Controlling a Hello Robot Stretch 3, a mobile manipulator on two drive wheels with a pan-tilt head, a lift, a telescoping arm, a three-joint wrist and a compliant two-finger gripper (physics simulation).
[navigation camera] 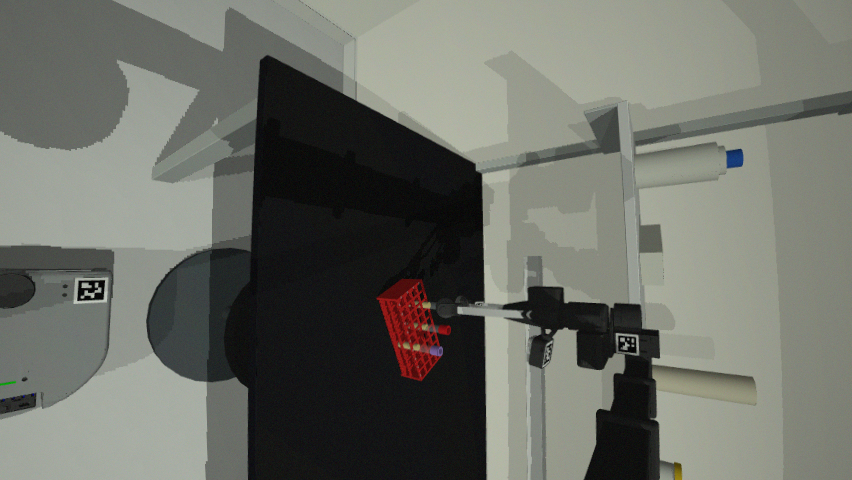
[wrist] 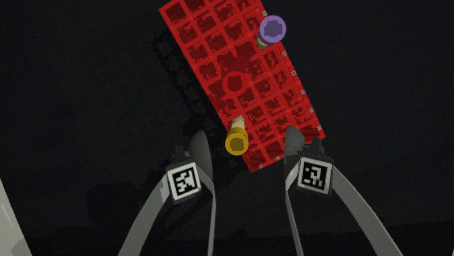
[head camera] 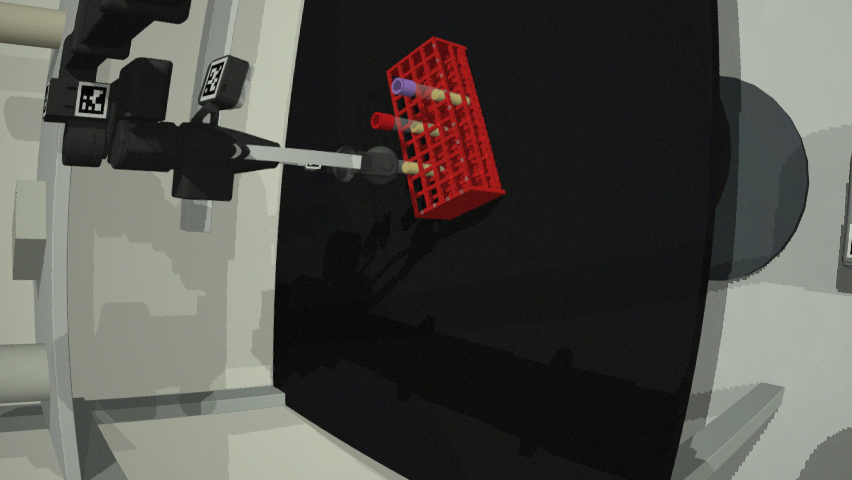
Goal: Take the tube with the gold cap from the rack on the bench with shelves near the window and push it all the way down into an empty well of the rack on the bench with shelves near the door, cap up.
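Places are measured from the robot's base along level axes (x ahead, y left, z up), in centimetres.
Pixels of known places: gripper, between the fingertips: [navigation camera: 445, 305] [head camera: 376, 166]; robot's base, origin of its link: [navigation camera: 10, 288].
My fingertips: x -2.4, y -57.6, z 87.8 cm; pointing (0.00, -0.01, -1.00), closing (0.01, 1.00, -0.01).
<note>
Ahead of a thing's pixels: the offset from my fingertips to its top centre. "*": to the spot under its first point. Level surfaces: height alone.
The gold-capped tube [wrist: 236, 144] stands cap up in the red rack {* dx +3.5, dy +4.5, dz -8.7 cm} [head camera: 459, 205] [navigation camera: 400, 290] [wrist: 306, 100], in an outer row near one end. In the head and navigation views its lower part {* dx -0.3, dy +0.0, dz -4.8 cm} [head camera: 410, 167] [navigation camera: 425, 305] shows, and the near finger hides the cap. My gripper [head camera: 361, 164] [navigation camera: 454, 305] [wrist: 246, 146] is open, its fingers partly spread. In the wrist view the gold cap lies between the fingers, closer to the left one, with a gap on both sides. I cannot tell which bench this is; a second rack does not show.
A red-capped tube {* dx -4.9, dy +0.4, dz +0.1 cm} [head camera: 382, 121] [navigation camera: 444, 329] [wrist: 234, 83] and a purple-capped tube {* dx -8.6, dy +3.4, dz +0.0 cm} [head camera: 404, 87] [navigation camera: 436, 351] [wrist: 272, 29] stand in the same rack. The rack is on a black bench top {dz -11.7 cm} [head camera: 566, 250] [navigation camera: 333, 250]. A round dark seat {* dx -8.7, dy +20.3, dz -84.8 cm} [head camera: 766, 178] [navigation camera: 184, 316] is beside the bench.
</note>
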